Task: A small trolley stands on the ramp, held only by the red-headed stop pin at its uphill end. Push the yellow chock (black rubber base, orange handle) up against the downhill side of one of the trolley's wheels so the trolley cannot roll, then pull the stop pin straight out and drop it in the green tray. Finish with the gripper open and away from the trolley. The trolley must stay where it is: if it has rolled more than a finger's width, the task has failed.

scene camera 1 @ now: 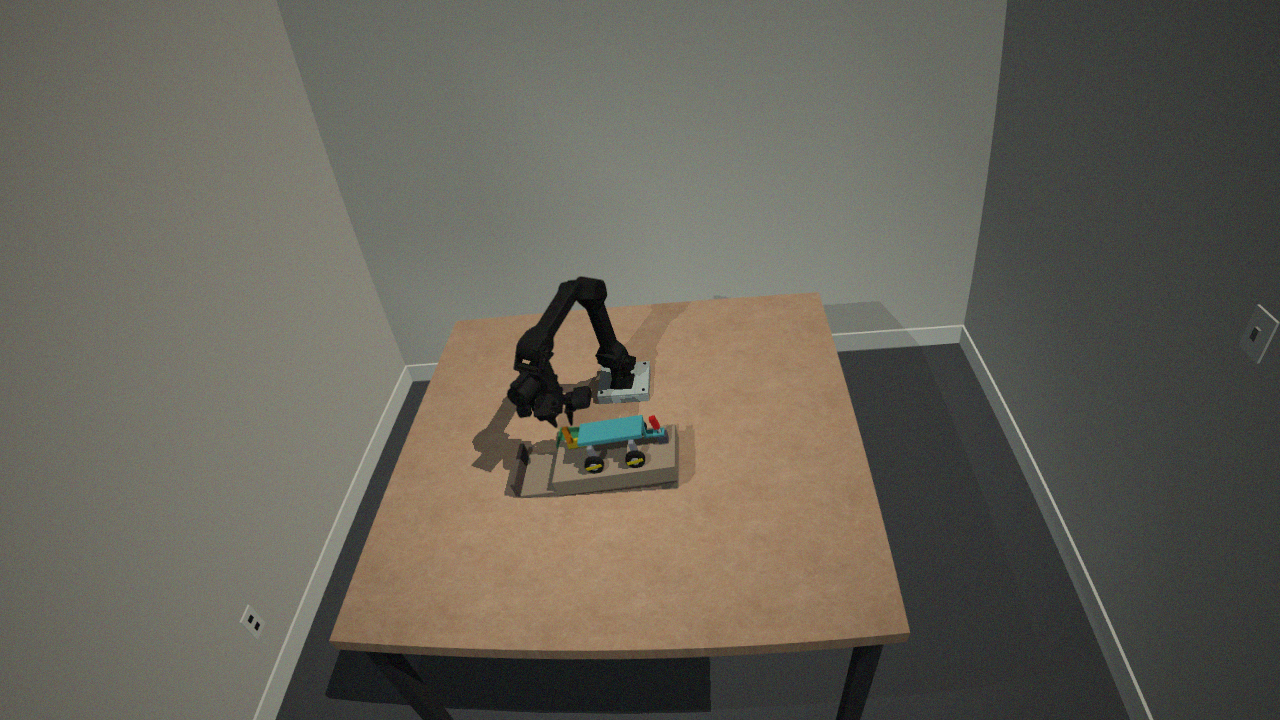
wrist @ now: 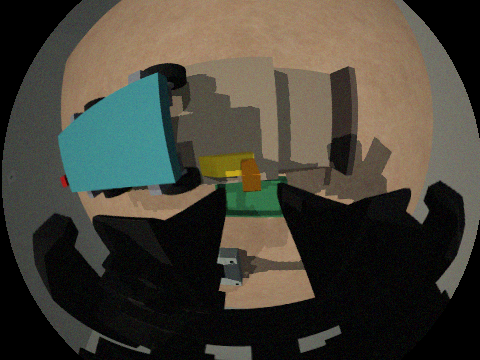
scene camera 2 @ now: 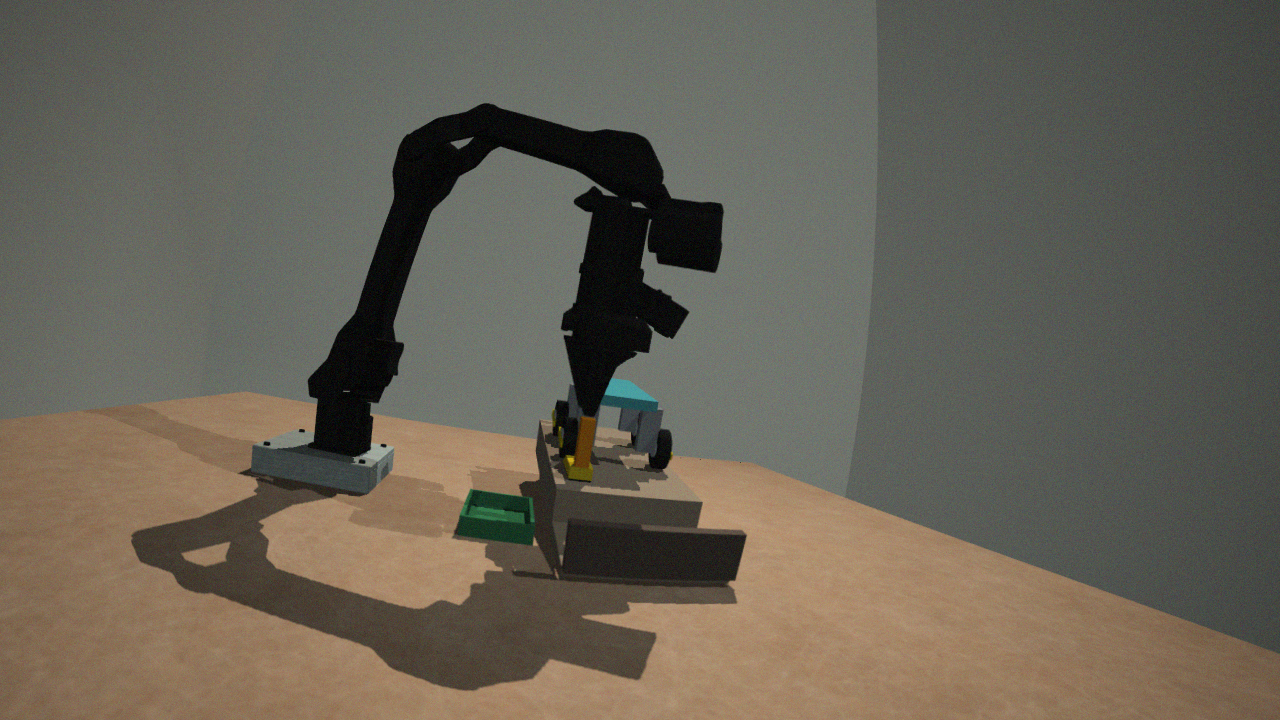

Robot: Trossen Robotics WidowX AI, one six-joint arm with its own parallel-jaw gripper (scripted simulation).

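Observation:
Scene camera 2 gives me my gripper [scene camera 2: 585, 411], and a yellow chock [scene camera 2: 578, 467] is there too. In the wrist view I find a teal trolley [wrist: 122, 140], along with the chock [wrist: 234, 164] and my gripper [wrist: 251, 191]. Scene camera 1 shows me my gripper [scene camera 1: 564, 425] as well.

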